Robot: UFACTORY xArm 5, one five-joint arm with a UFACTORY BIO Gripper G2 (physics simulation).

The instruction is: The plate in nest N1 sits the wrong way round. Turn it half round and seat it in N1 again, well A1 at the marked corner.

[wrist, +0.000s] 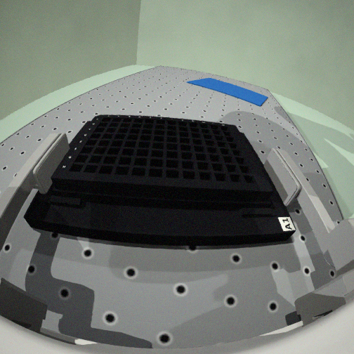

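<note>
The black well plate [160, 151] sits in the black nest [165, 225] in the middle of the wrist view. The white A1 label [286, 224] is on the nest's near right corner. Small white marks run along the plate's left and far edges; the lettering is too small to read surely. My gripper [167, 172] is open, with one finger pad at the plate's left side and the other at its right side. Nothing is held. Whether the pads touch the plate cannot be told.
A grey deck [150, 260] with rows of holes lies under the nest. A flat blue rectangle [230, 91] lies on the deck's far part, beyond the plate. Pale green walls stand behind the deck. Shadows fall across the near deck.
</note>
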